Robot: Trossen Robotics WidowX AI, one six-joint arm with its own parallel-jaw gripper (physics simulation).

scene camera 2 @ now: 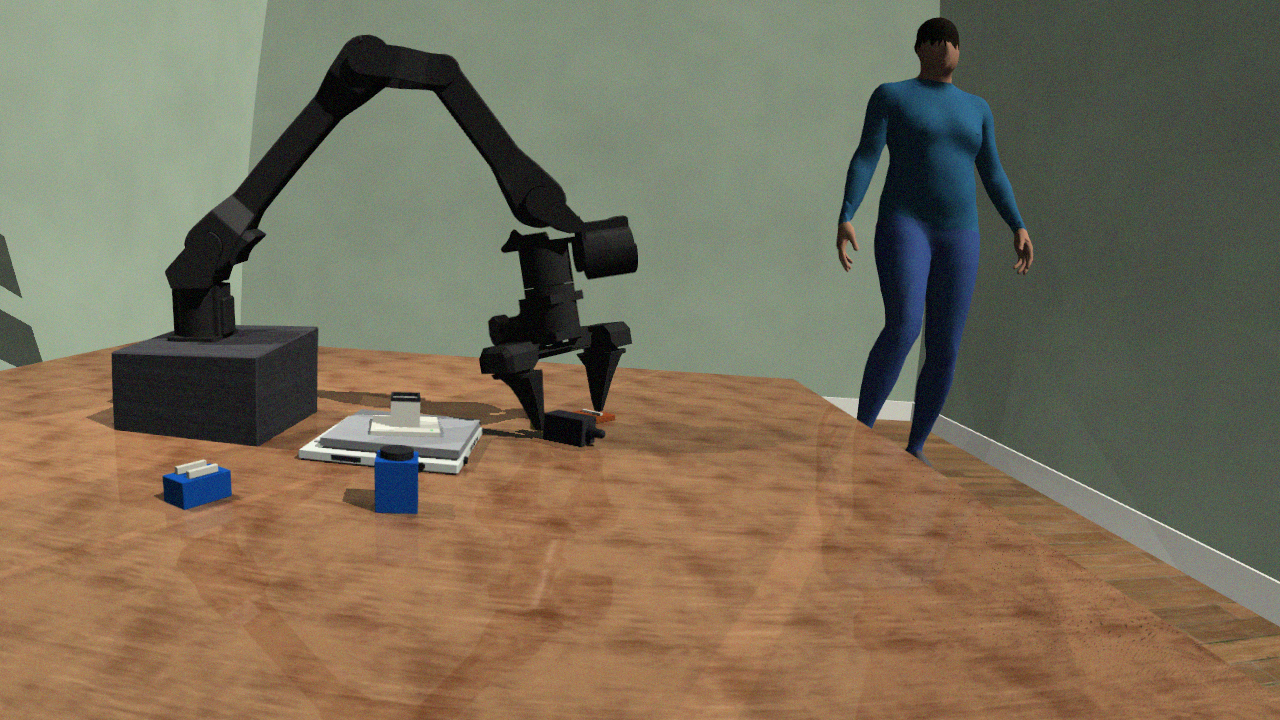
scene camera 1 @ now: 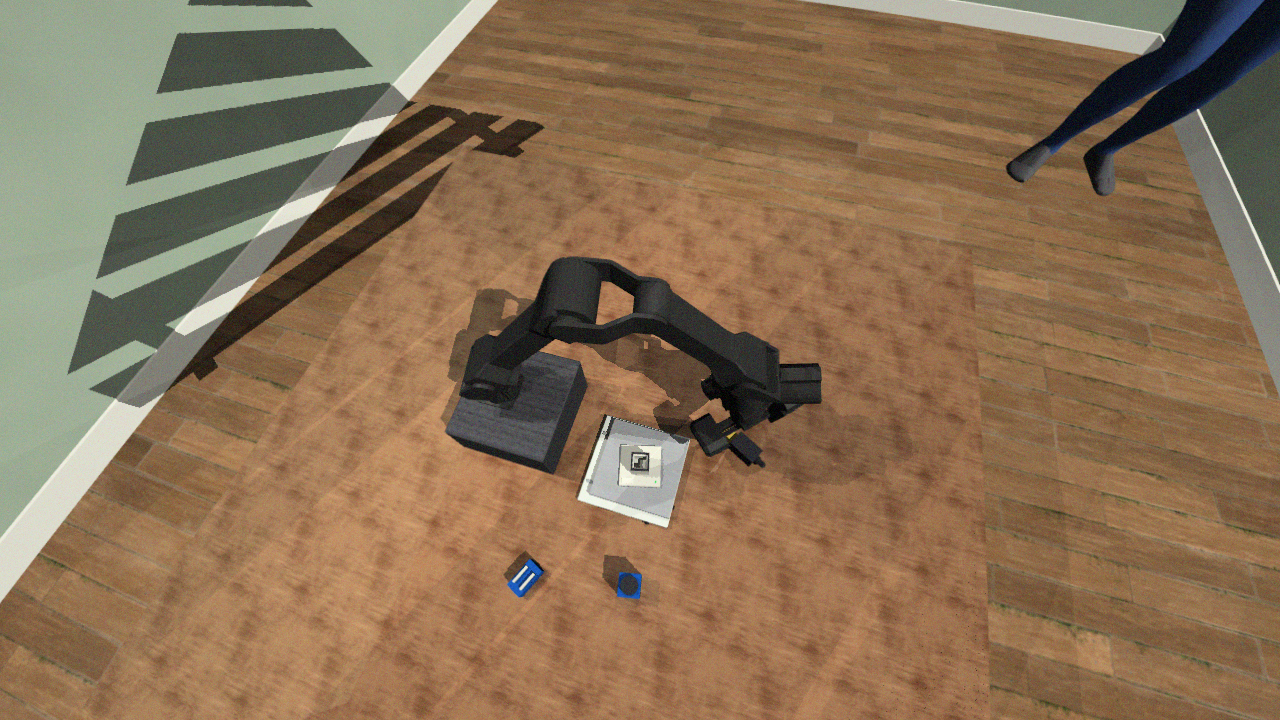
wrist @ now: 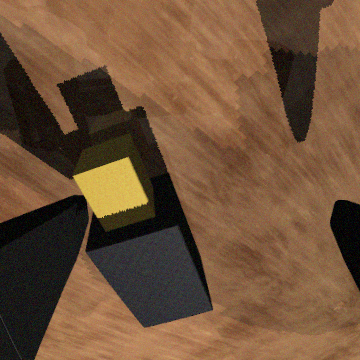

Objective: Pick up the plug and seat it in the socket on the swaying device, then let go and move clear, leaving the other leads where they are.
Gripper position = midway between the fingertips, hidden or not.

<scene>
My gripper (scene camera 2: 570, 420) is open, with nothing in its grasp. Also in view: a plug (scene camera 2: 576, 429). I also see a device (scene camera 2: 440, 436).
The plug shows as well in scene camera 1 (scene camera 1: 743, 447) and in the wrist view (wrist: 139, 239). My gripper shows as well in scene camera 1 (scene camera 1: 748, 433) and in the wrist view (wrist: 212, 210).
</scene>
